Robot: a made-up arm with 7 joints. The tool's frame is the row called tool.
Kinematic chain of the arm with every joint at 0, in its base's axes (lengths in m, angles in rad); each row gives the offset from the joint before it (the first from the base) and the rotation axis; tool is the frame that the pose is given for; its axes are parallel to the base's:
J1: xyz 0 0.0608 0 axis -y
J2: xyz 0 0.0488 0 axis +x
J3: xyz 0 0 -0.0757 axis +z
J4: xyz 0 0 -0.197 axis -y
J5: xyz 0 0 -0.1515 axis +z
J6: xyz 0 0 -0.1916 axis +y
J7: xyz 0 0 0 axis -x
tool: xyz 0 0 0
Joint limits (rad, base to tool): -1.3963..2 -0.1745..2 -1.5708..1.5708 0..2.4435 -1.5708..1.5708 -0.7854..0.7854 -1.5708..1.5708
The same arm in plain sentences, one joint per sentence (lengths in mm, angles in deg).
The arm has seven revolute joints in a row. What follows holds with every joint at zero, and every direction is one of the base frame's.
Joint 1 is mounted 60.8 mm along +y from the base frame's origin and turns about -y, from -80 to 114.59 deg.
Joint 2 is mounted 48.8 mm along +y from joint 1 and turns about +x, from -10 to 114.59 deg.
Joint 3 is mounted 75.7 mm along -z from joint 2 and turns about +z, from -90 to 90 deg.
Joint 4 is mounted 197 mm along -z from joint 3 and turns about -y, from 0 to 140 deg.
Joint 5 is mounted 151.5 mm along -z from joint 4 and turns about +z, from -90 to 90 deg.
Joint 6 is mounted 191.6 mm along -z from joint 5 and turns about +y, from -45 to 45 deg.
Joint 7 is mounted at the same point as joint 6 and turns about -x, from -90 to 90 deg.
The tool frame, which is the frame that the pose is given for, is mounted at the same point as joint 7; its axes are parallel to the base frame's.

